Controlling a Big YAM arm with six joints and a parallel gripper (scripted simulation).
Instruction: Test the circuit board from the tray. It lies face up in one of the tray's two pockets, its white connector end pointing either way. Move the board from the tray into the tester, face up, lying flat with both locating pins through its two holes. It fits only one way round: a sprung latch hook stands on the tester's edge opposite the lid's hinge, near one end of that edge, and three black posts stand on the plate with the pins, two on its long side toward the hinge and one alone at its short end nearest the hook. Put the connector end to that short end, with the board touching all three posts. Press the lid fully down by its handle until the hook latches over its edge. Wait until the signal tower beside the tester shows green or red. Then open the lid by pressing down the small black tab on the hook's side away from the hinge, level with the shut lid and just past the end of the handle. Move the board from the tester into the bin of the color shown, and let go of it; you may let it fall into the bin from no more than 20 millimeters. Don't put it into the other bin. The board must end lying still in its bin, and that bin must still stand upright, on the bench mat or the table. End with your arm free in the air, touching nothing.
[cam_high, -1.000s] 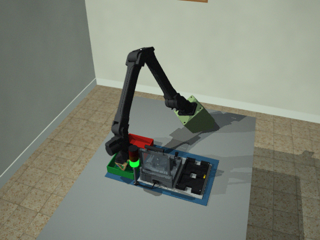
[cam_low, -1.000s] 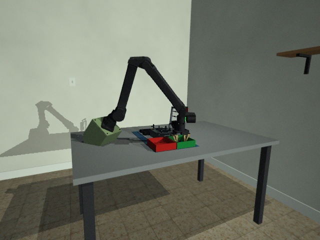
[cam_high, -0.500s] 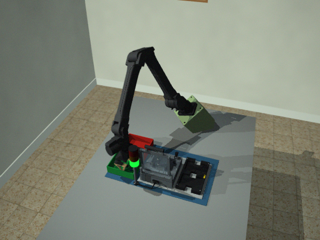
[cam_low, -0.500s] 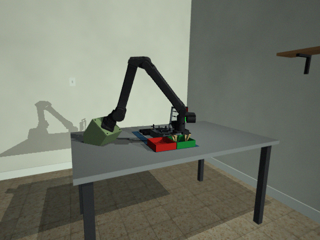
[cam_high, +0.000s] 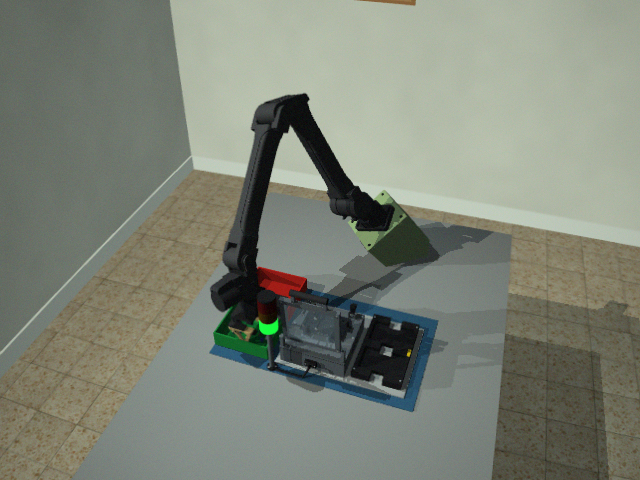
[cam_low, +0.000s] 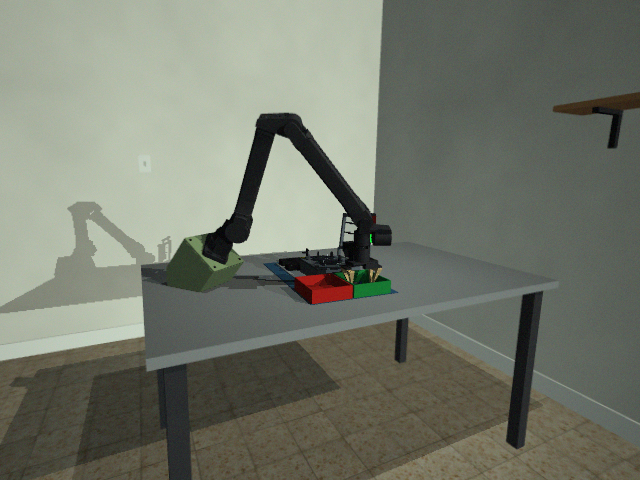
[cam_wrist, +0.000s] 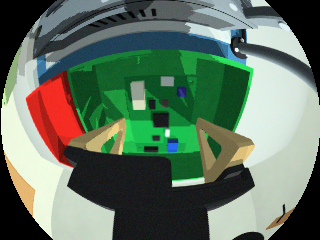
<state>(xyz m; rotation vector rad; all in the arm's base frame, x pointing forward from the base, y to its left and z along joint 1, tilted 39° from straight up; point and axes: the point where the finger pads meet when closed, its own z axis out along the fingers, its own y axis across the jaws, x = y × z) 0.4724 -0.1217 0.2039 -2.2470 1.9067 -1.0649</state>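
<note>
Now: hand right at the green bin. Round my hand: tester plate (5 cm behind, 20 cm to the left, 6 cm above); then green circuit board (1 cm below); then red bin (15 cm behind, 1 cm to the right).
</note>
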